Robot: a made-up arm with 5 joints.
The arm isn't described. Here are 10 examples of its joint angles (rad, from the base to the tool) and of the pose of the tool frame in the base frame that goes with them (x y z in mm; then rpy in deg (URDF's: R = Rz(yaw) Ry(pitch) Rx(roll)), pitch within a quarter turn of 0, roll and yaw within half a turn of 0).
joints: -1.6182 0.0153 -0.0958 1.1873 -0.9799
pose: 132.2 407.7 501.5 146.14 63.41 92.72
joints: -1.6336 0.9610 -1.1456 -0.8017 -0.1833
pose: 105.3 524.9 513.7 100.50 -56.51 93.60
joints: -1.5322 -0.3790 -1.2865 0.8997 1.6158
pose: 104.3 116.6 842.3 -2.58 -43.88 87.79
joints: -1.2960 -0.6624 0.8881 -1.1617 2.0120
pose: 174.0 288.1 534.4 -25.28 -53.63 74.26
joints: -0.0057 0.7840 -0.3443 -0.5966 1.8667
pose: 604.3 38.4 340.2 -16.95 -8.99 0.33
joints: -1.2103 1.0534 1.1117 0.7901 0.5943
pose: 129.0 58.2 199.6 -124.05 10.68 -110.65
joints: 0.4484 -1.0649 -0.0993 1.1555 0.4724
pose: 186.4 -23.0 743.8 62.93 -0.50 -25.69
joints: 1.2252 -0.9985 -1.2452 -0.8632 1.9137
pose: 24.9 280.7 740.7 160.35 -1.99 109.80
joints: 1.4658 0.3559 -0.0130 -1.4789 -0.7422
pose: 112.5 -390.6 489.6 132.52 -65.09 -83.98
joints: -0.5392 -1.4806 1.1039 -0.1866 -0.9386
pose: 261.3 71.1 563.0 143.78 -32.27 30.89
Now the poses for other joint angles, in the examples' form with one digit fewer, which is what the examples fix.
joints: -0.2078 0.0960 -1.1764 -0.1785 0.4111
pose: 369 69 815 66.4 -72.1 11.9
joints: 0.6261 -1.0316 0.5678 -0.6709 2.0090
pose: 264 -76 669 -25.1 -65.0 -35.9
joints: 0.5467 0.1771 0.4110 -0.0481 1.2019
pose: 442 -172 369 21.1 30.9 -31.3
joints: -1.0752 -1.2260 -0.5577 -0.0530 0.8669
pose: 35 -113 792 -139.7 -74.8 -118.4
